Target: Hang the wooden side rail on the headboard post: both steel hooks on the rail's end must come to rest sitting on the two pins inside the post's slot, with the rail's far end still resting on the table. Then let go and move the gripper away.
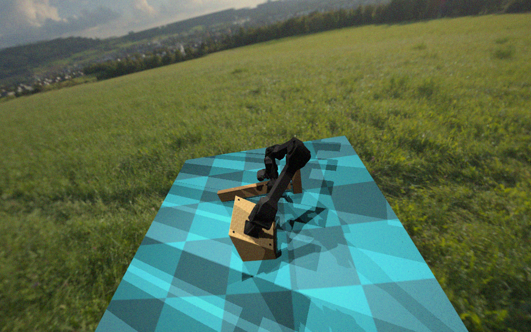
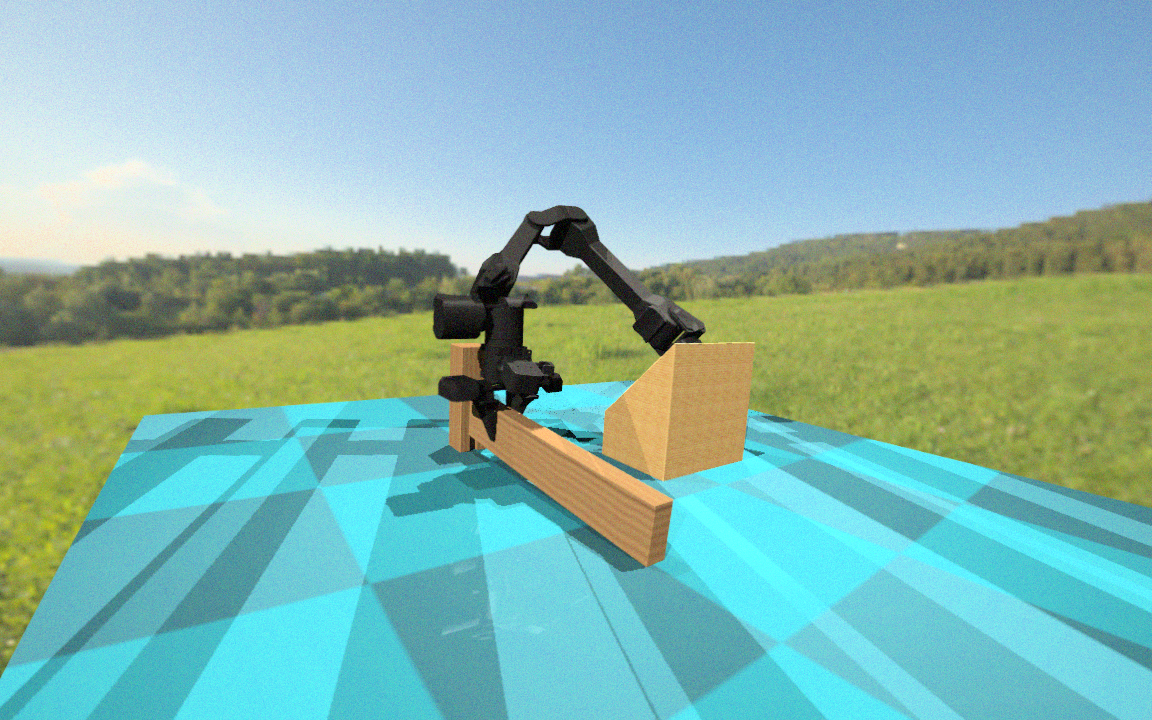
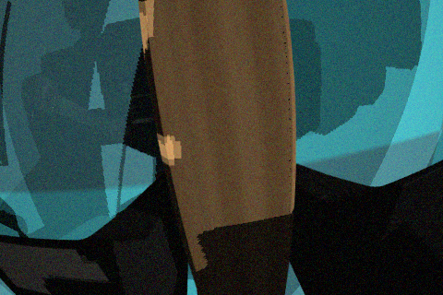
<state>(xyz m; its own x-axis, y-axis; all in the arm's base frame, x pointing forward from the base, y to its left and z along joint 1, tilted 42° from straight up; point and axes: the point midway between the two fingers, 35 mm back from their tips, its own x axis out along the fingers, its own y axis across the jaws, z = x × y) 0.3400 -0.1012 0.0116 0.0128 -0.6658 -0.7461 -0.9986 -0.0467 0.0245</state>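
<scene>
My gripper tip is now 1 cm short of the headboard post, 12 cm to the left of it and 4 cm below it.
</scene>
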